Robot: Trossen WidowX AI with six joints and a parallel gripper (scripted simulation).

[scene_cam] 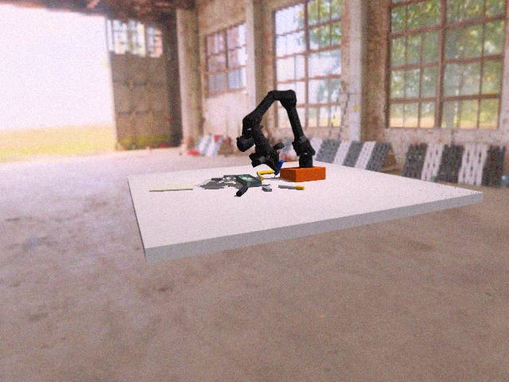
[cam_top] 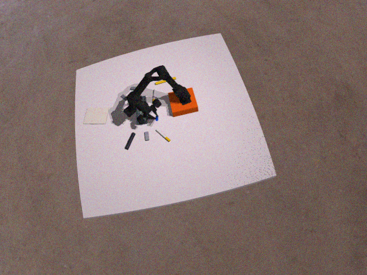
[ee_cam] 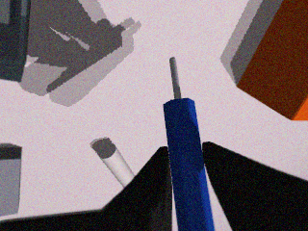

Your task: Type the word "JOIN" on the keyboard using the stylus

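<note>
Right now the grey block is 11 cm ahead of my gripper tip, 6 cm to the left of it and 6 cm below it. The rest, counted from my gripper tip: yellow stick (30 cm to the right, 16 cm behind, 6 cm below); then black cylinder (22 cm ahead, 6 cm below, 5 cm to the left); then blue stylus (1 cm to the right, 1 cm below).
</note>
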